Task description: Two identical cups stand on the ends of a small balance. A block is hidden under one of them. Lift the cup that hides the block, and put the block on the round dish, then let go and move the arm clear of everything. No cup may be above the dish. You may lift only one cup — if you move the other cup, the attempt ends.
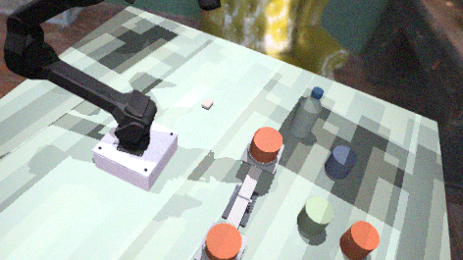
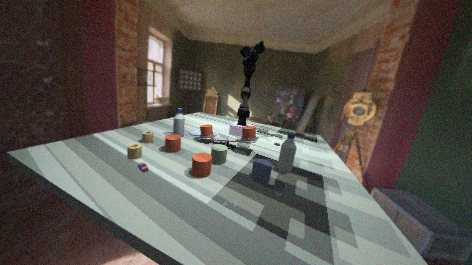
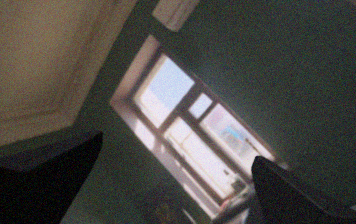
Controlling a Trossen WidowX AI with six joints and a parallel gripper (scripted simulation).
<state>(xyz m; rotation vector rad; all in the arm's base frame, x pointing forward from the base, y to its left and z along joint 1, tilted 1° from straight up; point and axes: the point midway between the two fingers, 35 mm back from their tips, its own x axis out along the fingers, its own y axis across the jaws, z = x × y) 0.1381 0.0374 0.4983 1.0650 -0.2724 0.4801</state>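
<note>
Right now my gripper tip is 540 mm above the balance beam, 120 mm short of it and 100 mm to the left of it. Round my gripper tip: blue-red block 570 mm below, 450 mm ahead, 340 mm to the right; then green cylinder 540 mm below, 300 mm ahead, 80 mm to the right; then blue cylinder 540 mm below, 360 mm ahead, 110 mm to the left.
</note>
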